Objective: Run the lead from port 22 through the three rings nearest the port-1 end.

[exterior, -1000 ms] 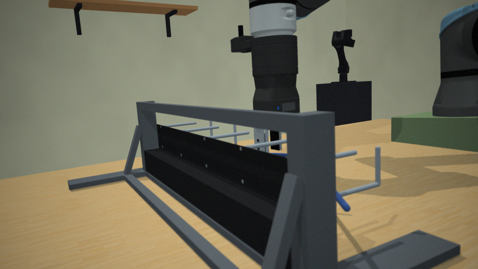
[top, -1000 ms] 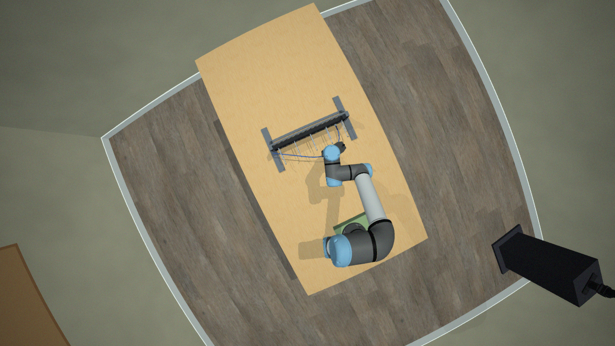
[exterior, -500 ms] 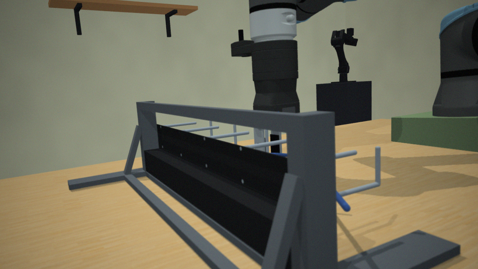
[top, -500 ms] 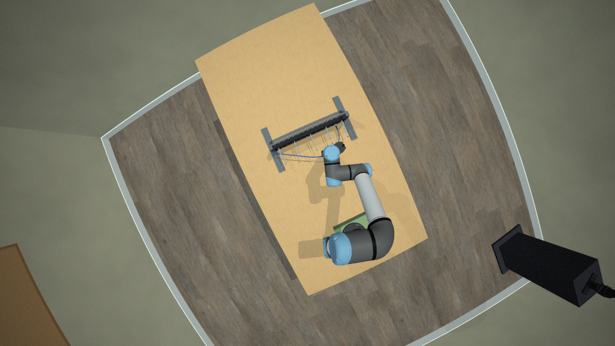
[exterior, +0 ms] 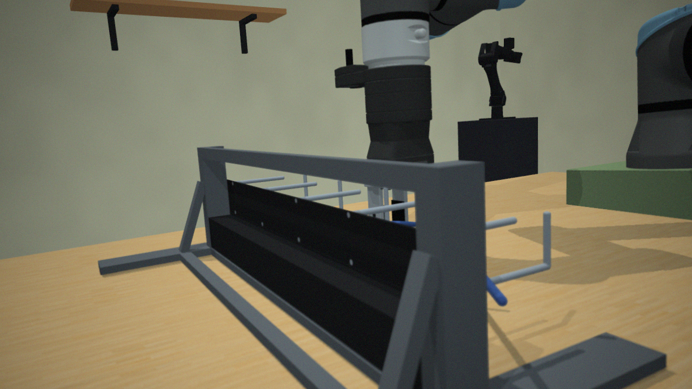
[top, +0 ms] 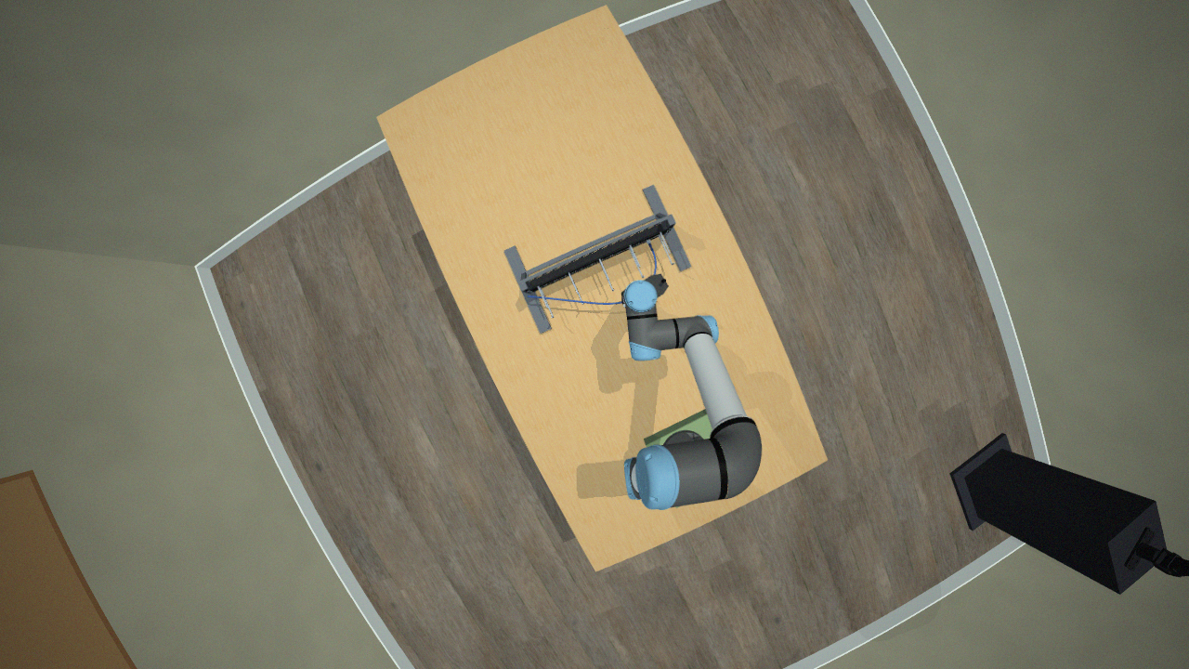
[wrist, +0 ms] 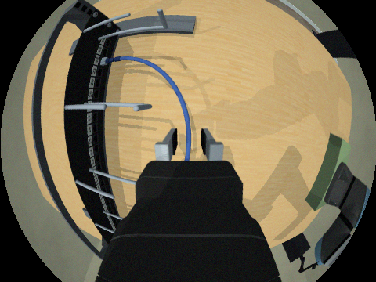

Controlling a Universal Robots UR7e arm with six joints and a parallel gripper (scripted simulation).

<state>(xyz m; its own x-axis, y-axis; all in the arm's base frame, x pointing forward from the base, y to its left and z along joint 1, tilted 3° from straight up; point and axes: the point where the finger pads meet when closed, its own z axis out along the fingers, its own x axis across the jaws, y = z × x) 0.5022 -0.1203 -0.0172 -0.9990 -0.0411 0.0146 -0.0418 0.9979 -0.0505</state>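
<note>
Now: the grey rack 17 cm ahead of my hand, 5 cm to the left of it and 2 cm above it.
</note>
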